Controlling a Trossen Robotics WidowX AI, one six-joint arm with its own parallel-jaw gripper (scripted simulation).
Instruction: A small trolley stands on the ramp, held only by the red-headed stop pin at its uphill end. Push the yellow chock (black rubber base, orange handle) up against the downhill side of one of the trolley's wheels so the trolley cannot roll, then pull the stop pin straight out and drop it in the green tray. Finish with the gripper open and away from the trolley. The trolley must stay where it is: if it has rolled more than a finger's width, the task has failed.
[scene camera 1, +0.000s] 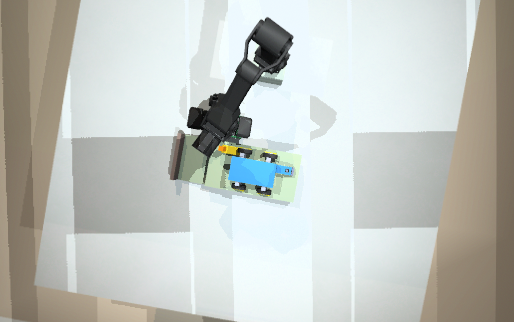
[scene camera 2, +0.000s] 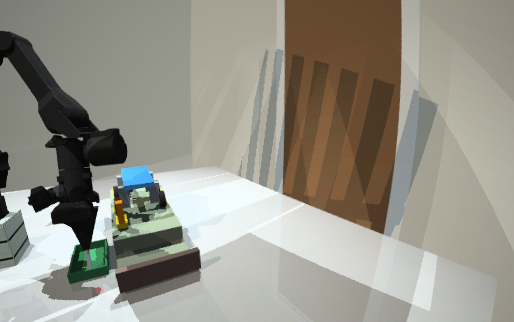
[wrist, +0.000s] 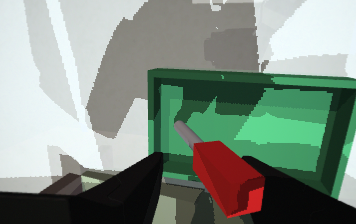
In view: my gripper (scene camera 2: 87, 246), a blue trolley (scene camera 1: 244, 170), a red-headed stop pin (wrist: 234, 184) and a green tray (wrist: 288, 127).
The blue trolley also shows in scene camera 2 (scene camera 2: 132, 178). My gripper is seen too in the wrist view (wrist: 201, 162). The wrist view misses the blue trolley: it is out of frame.
